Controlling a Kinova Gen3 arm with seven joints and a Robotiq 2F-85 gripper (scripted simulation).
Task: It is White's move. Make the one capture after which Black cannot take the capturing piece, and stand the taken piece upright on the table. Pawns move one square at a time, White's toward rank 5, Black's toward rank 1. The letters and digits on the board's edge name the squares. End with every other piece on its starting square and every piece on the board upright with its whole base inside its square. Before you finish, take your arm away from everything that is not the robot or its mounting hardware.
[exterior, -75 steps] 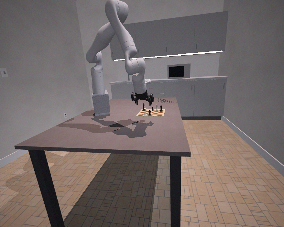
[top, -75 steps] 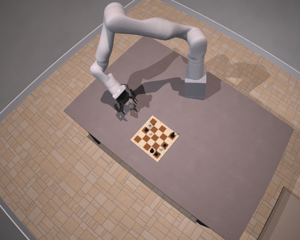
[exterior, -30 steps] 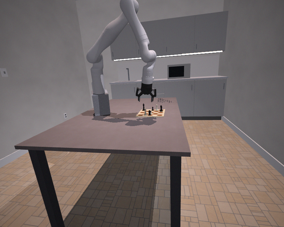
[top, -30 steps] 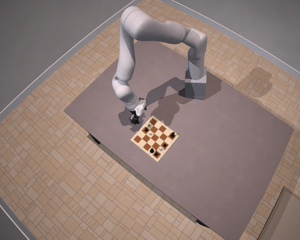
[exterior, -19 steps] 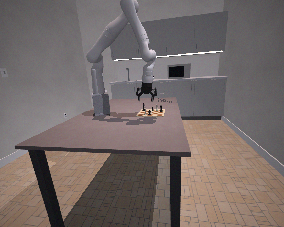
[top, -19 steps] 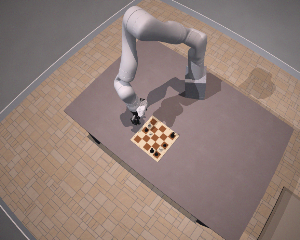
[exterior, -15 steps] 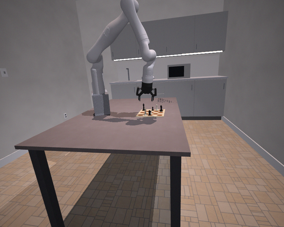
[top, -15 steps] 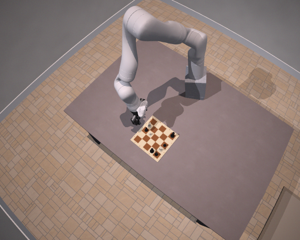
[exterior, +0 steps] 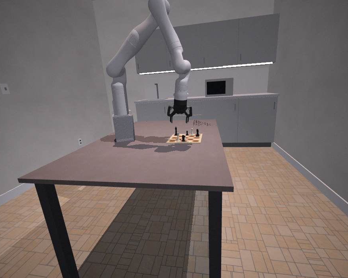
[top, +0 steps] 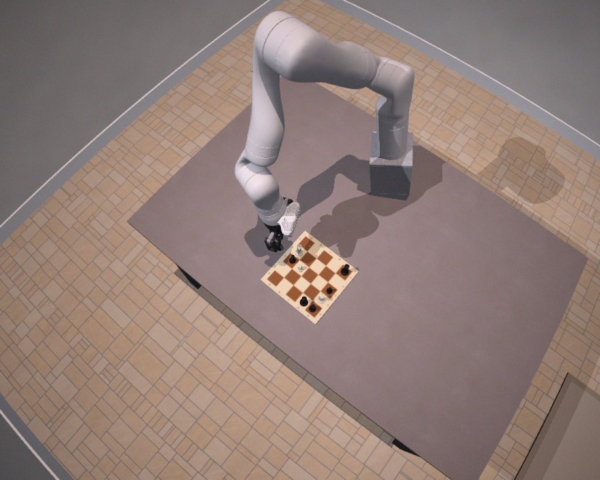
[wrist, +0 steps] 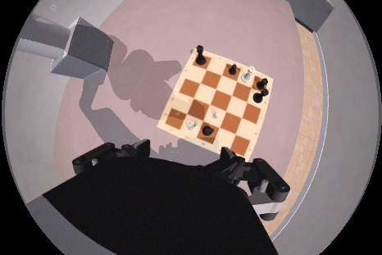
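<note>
Now: hand 130 mm above the chessboard, 110 mm to the right of it and 40 mm short of it. Also, from my hand: black pawn (180 mm to the left, 120 mm below, 50 mm ahead).
</note>
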